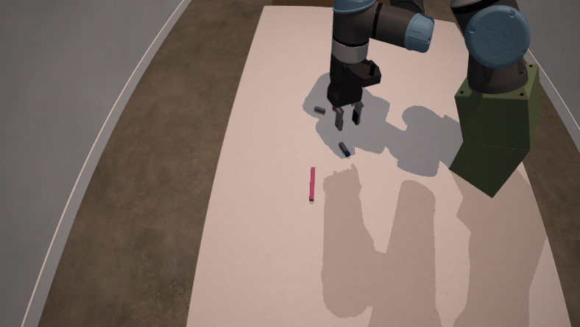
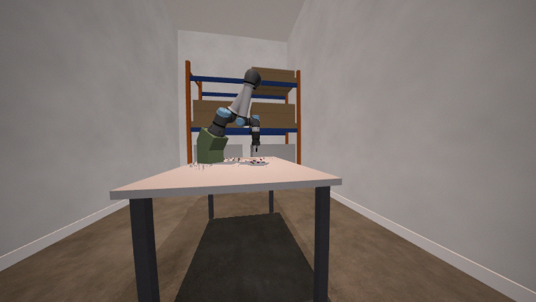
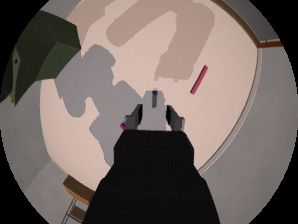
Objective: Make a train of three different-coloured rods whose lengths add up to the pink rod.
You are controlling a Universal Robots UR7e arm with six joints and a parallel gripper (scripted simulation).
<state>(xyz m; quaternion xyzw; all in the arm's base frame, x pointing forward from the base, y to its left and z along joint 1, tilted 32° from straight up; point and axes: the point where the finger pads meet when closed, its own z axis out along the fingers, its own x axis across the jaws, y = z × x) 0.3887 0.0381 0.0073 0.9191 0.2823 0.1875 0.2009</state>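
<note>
The lime rod is 19 cm to the right of my hand, 10 cm below it and 2 cm behind it. Also, from my hand: pink rod 12 cm to the left, 10 cm below, 7 cm ahead; blue rod 10 cm below, 2 cm to the left, 1 cm behind; magenta rod 11 cm to the right, 10 cm below, 3 cm behind.
</note>
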